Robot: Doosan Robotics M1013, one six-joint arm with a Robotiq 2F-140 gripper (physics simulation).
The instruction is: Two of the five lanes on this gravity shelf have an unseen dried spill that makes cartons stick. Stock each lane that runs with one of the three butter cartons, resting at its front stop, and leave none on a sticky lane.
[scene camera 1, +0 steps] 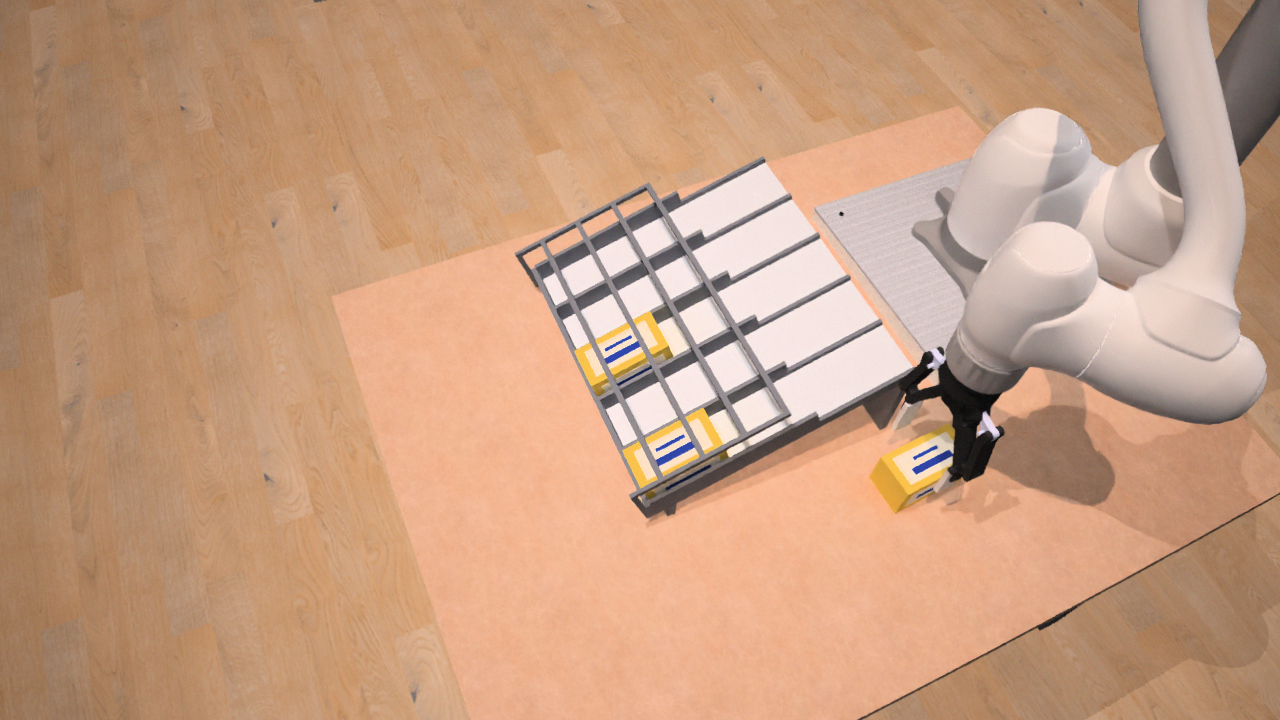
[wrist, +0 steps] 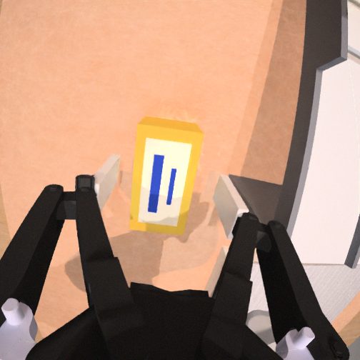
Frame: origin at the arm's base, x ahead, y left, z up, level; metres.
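Where they show: gripper, between the fingertips: [scene camera 1: 921,455]; arm's base, origin of its link: [scene camera 1: 982,251].
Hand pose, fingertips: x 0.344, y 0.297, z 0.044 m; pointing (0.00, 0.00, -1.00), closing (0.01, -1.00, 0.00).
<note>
Things, the pixels of their top centre, and the offset from my fingertips. "*": a spot on its surface instead. Level surfaces: height alone.
- gravity shelf, a spot on its surface: [scene camera 1: 832,377] * 0.045 m up, 0.073 m ahead, 0.137 m right
- yellow butter carton, centre of its top: [scene camera 1: 627,339] 0.053 m up, 0.311 m ahead, 0.299 m right
- third carton, centre of its top: [scene camera 1: 929,457] 0.013 m down, 0.016 m back, 0.003 m left
- orange mat, height of its surface: 0.078 m down
The gravity shelf [scene camera 1: 832,377] [wrist: 327,165] slopes down to its front stop at the left in the scene view. One yellow butter carton [scene camera 1: 623,351] rests at the stop in the middle lane. Another carton [scene camera 1: 673,450] rests at the stop in the lane nearest the camera. The third carton [scene camera 1: 895,480] [wrist: 159,182] lies on the mat beside the shelf's raised loading end. My gripper [scene camera 1: 924,450] [wrist: 168,177] is open over this carton, one finger on each long side with a gap at both. The exact height of the fingertips is hard to tell.
A dark grid of bars [scene camera 1: 716,288] covers the lower half of the lanes. The shelf's side wall [wrist: 301,150] stands close to the right finger in the wrist view. A grey ribbed plate [scene camera 1: 895,250] lies beyond the loading end, near the arm. An orange mat [scene camera 1: 501,573] lies under everything.
</note>
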